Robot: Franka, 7 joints.
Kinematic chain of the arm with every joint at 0, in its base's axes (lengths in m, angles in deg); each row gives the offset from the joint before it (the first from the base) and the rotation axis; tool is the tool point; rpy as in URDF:
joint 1: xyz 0 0 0.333 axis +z
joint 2: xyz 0 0 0 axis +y
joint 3: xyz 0 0 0.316 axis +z
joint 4: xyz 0.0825 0 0 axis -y
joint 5: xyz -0.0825 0 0.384 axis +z
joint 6: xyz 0 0 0 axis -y
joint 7: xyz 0.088 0 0 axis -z
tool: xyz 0 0 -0.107 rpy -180 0 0
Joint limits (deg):
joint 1: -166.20..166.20
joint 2: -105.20..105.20
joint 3: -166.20..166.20
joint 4: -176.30..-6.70
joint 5: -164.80..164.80
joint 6: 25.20..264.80
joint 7: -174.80..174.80
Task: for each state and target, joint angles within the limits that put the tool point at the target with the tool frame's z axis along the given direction. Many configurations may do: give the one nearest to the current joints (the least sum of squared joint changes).
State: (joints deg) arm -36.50 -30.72 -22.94 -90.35 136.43 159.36 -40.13
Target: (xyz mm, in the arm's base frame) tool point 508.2 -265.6 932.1 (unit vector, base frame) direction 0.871 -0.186 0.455
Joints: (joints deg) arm -6.13 18.37 -23.54 -43.87 91.58 168.80 -40.13
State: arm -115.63 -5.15 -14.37 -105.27 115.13 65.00 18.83
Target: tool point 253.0 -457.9 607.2 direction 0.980 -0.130 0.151
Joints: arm -93.54 -15.57 22.88 -121.57 112.58 110.14 18.83
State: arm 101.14 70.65 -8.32 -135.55 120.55 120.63 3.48
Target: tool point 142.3 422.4 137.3 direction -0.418 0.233 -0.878
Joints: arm 109.94 25.68 -35.77 -139.05 79.68 137.29 3.48
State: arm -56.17 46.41 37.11 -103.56 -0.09 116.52 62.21
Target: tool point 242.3 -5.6 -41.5 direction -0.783 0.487 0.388
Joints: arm -50.50 73.65 24.59 -121.63 -0.61 78.44 62.21
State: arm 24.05 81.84 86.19 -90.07 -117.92 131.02 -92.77
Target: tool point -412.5 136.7 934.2 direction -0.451 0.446 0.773
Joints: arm 53.24 31.89 136.90 -87.02 -160.94 135.15 -92.77
